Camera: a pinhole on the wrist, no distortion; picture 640 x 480 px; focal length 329.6 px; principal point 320.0 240.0 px. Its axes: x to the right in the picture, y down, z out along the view. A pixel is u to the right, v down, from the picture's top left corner.
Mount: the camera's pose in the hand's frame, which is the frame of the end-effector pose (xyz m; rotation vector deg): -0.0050 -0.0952 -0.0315 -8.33 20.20 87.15
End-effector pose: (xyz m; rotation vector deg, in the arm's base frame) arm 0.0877 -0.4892 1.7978 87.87 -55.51 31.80
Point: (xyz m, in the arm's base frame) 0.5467 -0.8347 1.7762
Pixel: outside the picture
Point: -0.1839 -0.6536 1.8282
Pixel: 578 368
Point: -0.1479 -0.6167 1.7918
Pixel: 581 408
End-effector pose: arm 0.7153 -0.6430 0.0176 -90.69 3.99 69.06
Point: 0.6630 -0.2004 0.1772
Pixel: 53 194
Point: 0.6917 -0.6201 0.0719
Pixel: 469 424
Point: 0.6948 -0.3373 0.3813
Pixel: outside the picture
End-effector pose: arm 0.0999 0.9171 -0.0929 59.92 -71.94 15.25
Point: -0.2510 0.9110 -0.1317
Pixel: 533 439
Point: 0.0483 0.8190 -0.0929
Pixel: 382 239
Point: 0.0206 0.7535 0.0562
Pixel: 408 67
